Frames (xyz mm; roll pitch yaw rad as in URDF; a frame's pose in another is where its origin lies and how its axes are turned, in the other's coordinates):
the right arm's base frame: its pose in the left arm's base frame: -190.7 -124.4 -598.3 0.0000 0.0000 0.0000
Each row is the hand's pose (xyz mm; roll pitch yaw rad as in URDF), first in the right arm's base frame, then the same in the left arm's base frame.
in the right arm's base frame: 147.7 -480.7 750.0 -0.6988 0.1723 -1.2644
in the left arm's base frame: -43.0 -605.1 151.7 -0.6988 0.1723 -1.2644
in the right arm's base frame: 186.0 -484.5 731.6 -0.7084 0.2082 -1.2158
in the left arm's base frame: -4.7 -608.9 133.3 -0.7084 0.2082 -1.2158
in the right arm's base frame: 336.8 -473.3 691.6 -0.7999 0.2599 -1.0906
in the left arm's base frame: 146.1 -597.7 93.3 -0.7999 0.2599 -1.0906
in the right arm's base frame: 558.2 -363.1 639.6 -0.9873 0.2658 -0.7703
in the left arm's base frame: 367.5 -487.5 41.3 -0.9873 0.2658 -0.7703
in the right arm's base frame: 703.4 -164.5 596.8 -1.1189 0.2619 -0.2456
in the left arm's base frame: 512.7 -288.9 -1.5 -1.1189 0.2619 -0.2456
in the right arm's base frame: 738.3 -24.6 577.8 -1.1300 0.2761 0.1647
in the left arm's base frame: 547.6 -149.0 -20.5 -1.1300 0.2761 0.1647
